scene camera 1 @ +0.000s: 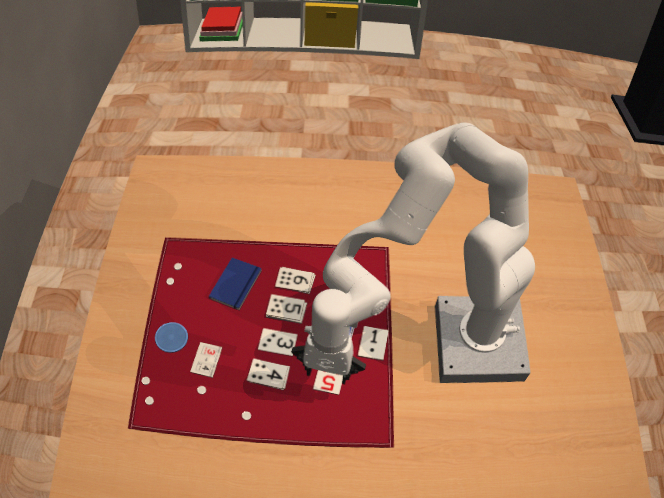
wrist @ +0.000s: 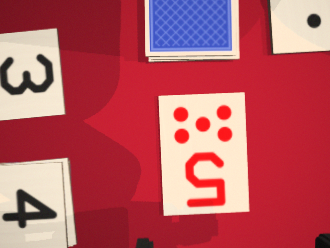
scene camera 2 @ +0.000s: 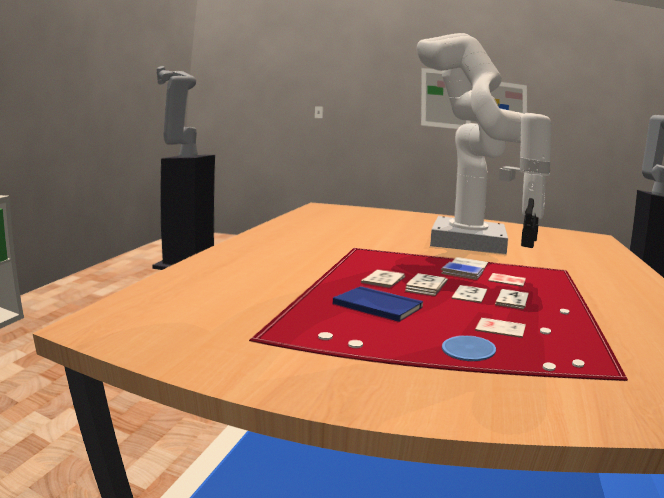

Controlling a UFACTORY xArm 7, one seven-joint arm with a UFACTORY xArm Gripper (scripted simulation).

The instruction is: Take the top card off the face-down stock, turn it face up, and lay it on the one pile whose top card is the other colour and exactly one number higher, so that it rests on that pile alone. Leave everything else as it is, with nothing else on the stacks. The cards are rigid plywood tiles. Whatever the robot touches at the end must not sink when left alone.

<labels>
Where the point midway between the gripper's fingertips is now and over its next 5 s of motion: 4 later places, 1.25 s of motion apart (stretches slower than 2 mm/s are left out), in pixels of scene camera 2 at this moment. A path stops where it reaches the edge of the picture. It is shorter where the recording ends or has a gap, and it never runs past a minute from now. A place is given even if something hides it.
My gripper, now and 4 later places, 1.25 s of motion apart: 529, 243; 509, 259; 508, 276; 507, 280; 508, 263
</labels>
